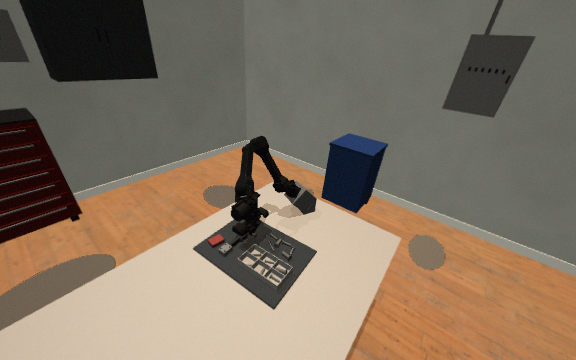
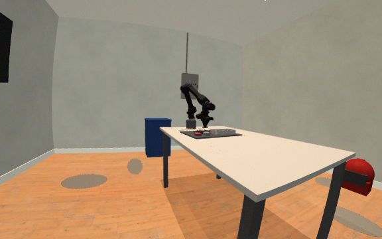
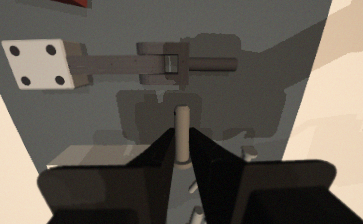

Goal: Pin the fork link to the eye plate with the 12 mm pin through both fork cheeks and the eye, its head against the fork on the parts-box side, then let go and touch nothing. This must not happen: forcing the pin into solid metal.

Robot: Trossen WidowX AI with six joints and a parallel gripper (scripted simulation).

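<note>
Right now my hand is 40 mm short of the eye plate, 50 mm to the left of it and 70 mm above it. The rest, counted from my hand: fork link: 50 mm to the right, 70 mm below; dark mat: 30 mm ahead, 50 mm to the left, 90 mm below; grey block: 120 mm ahead, 50 mm to the right, 60 mm below.
</note>
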